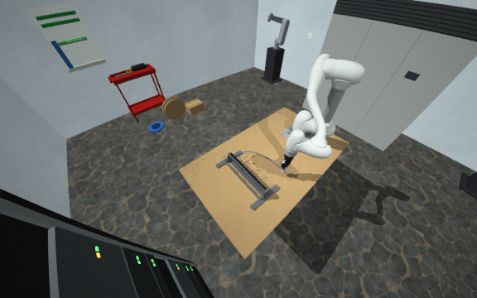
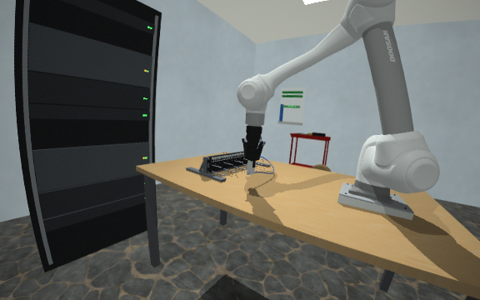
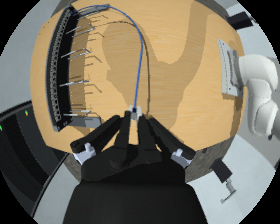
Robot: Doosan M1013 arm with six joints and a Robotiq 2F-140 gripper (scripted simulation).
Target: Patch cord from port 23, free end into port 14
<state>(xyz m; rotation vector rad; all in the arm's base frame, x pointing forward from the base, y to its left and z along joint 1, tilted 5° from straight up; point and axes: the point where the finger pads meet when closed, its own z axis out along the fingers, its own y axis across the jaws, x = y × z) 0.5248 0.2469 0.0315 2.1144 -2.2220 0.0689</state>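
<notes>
The free end of patch cord lies 3 cm below my hand and 1 cm to the left of it.
</notes>
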